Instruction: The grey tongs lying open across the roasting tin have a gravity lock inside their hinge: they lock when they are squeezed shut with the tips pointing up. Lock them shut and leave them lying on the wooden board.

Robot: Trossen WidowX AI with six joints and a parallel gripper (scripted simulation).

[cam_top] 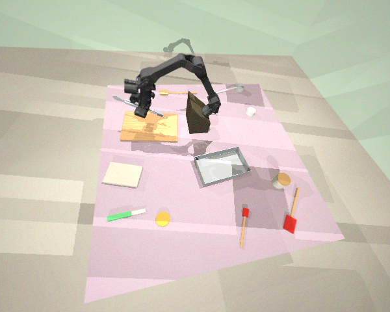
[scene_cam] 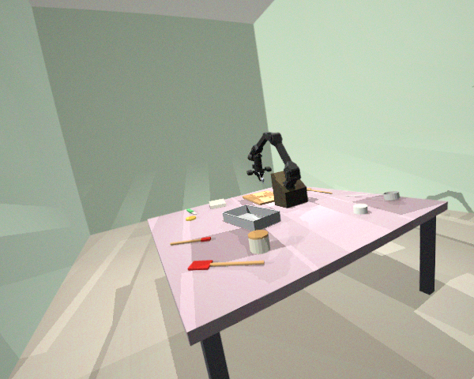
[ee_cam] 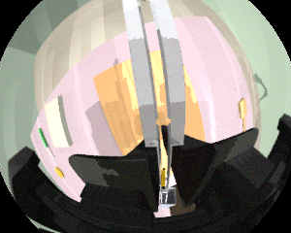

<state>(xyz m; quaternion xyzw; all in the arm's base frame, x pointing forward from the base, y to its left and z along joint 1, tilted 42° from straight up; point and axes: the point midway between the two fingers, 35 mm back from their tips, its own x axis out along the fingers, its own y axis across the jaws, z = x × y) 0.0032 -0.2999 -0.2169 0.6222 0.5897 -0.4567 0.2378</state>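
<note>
My gripper tip is 130 mm above the wooden board and 20 mm to the right of it. From my gripper tip the other things lie so: roasting tin (450 mm to the left, 340 mm ahead, 110 mm below); beige block (340 mm ahead, 120 mm to the right, 120 mm below); yellow disc (600 mm ahead, 130 mm below, 80 mm to the left).
</note>
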